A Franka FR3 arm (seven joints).
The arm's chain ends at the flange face. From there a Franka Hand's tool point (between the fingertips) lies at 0.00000 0.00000 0.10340 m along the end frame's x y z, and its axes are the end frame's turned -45 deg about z.
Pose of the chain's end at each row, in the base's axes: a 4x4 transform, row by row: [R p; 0 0 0 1], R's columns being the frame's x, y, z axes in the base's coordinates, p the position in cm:
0.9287, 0.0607, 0.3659, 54.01; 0.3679, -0.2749, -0.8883, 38.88; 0.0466, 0.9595, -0.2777, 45.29; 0, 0, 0, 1
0.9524, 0.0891, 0.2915, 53.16; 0.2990, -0.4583, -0.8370, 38.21; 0.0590, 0.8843, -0.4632, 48.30; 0, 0, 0, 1
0.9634, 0.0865, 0.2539, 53.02; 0.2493, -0.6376, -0.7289, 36.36; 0.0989, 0.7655, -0.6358, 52.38; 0, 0, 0, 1
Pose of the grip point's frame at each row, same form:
0.6138, 0.6996, 0.3659, 57.79; 0.4545, 0.0658, -0.8883, 29.69; -0.6455, 0.7114, -0.2777, 42.42; 0, 0, 0, 1
0.6104, 0.7365, 0.2915, 56.17; 0.5355, -0.1126, -0.8370, 29.56; -0.5836, 0.6670, -0.4632, 43.51; 0, 0, 0, 1
0.6201, 0.7424, 0.2539, 55.65; 0.6271, -0.2746, -0.7289, 28.82; -0.4714, 0.6112, -0.6358, 45.81; 0, 0, 0, 1

